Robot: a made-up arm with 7 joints. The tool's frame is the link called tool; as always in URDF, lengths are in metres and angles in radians.
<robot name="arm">
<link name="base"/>
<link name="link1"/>
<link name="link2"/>
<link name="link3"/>
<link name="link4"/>
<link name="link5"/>
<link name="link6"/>
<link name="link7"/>
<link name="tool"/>
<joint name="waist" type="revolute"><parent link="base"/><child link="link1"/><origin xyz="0.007 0.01 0.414" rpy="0 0 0"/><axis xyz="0 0 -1"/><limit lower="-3.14" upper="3.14"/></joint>
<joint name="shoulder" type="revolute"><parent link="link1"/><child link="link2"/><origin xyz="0.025 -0.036 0.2" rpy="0 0 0"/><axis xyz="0 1 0"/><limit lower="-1.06" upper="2.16"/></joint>
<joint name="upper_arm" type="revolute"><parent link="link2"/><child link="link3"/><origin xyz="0.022 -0.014 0.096" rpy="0 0 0"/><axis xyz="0 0 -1"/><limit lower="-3.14" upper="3.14"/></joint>
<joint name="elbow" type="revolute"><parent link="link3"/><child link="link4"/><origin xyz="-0.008 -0.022 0.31" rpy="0 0 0"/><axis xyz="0 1 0"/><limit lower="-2.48" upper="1.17"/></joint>
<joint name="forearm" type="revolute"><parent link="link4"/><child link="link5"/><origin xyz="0.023 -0.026 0.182" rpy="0 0 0"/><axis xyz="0 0 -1"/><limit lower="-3.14" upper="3.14"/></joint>
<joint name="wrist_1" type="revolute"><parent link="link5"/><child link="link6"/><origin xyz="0.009 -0.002 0.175" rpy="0 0 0"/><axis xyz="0 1 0"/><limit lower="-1.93" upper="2.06"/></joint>
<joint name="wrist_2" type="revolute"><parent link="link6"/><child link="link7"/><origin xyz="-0.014 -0.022 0.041" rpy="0 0 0"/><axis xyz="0 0 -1"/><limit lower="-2.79" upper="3.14"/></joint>
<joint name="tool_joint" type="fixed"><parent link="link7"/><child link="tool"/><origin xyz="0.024 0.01 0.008" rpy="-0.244 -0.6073 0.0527"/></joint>
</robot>
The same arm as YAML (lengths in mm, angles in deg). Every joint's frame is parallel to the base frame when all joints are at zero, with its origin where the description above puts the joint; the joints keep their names.
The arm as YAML. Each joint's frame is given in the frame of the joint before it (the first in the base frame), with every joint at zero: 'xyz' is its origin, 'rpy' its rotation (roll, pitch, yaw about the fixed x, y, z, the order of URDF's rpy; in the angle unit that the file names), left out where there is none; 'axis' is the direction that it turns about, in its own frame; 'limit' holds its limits. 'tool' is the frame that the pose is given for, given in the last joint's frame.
units:
  length: mm
  angle: deg
joints:
  - name: waist
    type: revolute
    origin:
      xyz: [7.0, 10.0, 414.0]
    axis: [0.0, 0.0, -1.0]
    limit:
      lower: -179.91
      upper: 179.91
  - name: shoulder
    type: revolute
    origin:
      xyz: [25.0, -36.0, 200.0]
    axis: [0.0, 1.0, 0.0]
    limit:
      lower: -60.73
      upper: 123.76
  - name: upper_arm
    type: revolute
    origin:
      xyz: [22.0, -14.0, 96.0]
    axis: [0.0, 0.0, -1.0]
    limit:
      lower: -179.91
      upper: 179.91
  - name: elbow
    type: revolute
    origin:
      xyz: [-8.0, -22.0, 310.0]
    axis: [0.0, 1.0, 0.0]
    limit:
      lower: -142.09
      upper: 67.04
  - name: forearm
    type: revolute
    origin:
      xyz: [23.0, -26.0, 182.0]
    axis: [0.0, 0.0, -1.0]
    limit:
      lower: -179.91
      upper: 179.91
  - name: wrist_1
    type: revolute
    origin:
      xyz: [9.0, -2.0, 175.0]
    axis: [0.0, 1.0, 0.0]
    limit:
      lower: -110.58
      upper: 118.03
  - name: wrist_2
    type: revolute
    origin:
      xyz: [-14.0, -22.0, 41.0]
    axis: [0.0, 0.0, -1.0]
    limit:
      lower: -159.86
      upper: 179.91
tool:
  origin:
    xyz: [24.0, 10.0, 8.0]
    rpy: [-13.98, -34.8, 3.02]

